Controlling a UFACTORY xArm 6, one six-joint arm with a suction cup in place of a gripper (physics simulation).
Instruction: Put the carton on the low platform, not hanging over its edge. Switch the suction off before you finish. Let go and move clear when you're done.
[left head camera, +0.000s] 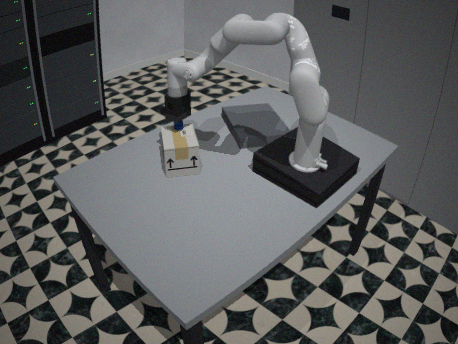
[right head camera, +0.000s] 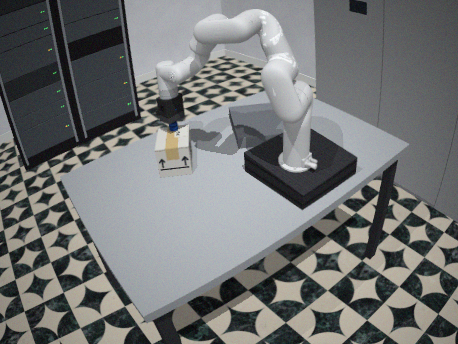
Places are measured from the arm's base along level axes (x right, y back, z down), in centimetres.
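Pixels of known places: hand, tool point: (left head camera: 178, 127) (right head camera: 173, 129); arm's base, link origin: (left head camera: 305, 161) (right head camera: 295, 161).
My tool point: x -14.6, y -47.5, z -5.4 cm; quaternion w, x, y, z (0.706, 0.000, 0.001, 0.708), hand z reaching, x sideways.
Observation:
Ahead of a thing's pixels: the offset from my tool point to its top centre. Level surfaces: height alone.
A white carton @[dx -3.8, dy +3.2, dz +0.7 cm] (left head camera: 182, 157) (right head camera: 173, 160) with a tan tape strip and two black up arrows stands upright on the table, left of the low platform. My suction cup (left head camera: 178, 126) (right head camera: 173, 127), blue under a black tool body, points down at the carton's top, toward its back side. It appears to touch the top or be very close to it; whether it grips cannot be seen. The low platform @[dx +37.8, dy +12.9, dz +8.2 cm] (left head camera: 247, 110) (right head camera: 250, 112) is a flat dark grey slab near the table's back edge, partly in the arm's shadow and partly hidden in the right view.
The grey table @[dz +13.0 cm] (left head camera: 165, 225) (right head camera: 165, 225) carries a black base block (left head camera: 327, 172) (right head camera: 322, 172) on the right, with the white arm mounted on it. The arm arches high over the platform. Dark server racks (left head camera: 65, 60) (right head camera: 95, 65) stand behind on the left.

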